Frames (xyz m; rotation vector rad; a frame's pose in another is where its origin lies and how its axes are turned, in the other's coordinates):
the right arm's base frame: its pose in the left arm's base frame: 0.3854 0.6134 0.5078 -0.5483 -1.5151 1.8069
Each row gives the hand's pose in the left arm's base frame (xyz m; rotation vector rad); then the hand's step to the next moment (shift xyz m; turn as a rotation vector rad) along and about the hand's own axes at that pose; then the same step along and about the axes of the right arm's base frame.
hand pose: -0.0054 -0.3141 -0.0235 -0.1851 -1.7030 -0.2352
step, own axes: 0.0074 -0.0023 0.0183 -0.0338 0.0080 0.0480
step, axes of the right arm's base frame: 0.0150 0.0000 0.0130 0.0364 0.0465 0.0049
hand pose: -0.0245 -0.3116 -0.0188 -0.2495 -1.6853 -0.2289
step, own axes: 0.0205 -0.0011 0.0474 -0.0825 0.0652 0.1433
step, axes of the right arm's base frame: 0.0433 -0.0030 0.0280 0.1341 0.1157 -0.0150
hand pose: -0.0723 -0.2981 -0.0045 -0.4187 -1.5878 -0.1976
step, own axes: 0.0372 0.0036 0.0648 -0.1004 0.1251 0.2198
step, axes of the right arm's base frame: 0.0673 -0.0187 0.0269 0.2220 0.1516 -0.0423
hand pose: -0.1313 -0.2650 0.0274 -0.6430 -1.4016 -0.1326
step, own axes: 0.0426 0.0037 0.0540 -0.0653 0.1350 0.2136
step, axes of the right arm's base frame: 0.0601 -0.0328 0.0076 0.2255 0.1181 -0.0575
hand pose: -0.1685 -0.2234 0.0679 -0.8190 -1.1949 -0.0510
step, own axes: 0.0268 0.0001 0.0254 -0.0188 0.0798 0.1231
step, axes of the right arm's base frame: 0.0278 -0.0239 -0.0043 0.1324 0.0512 -0.0415
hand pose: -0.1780 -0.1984 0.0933 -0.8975 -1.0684 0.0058
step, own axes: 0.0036 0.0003 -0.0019 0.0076 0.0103 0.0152
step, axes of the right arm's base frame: -0.0017 -0.0030 -0.0023 0.0169 -0.0022 -0.0102
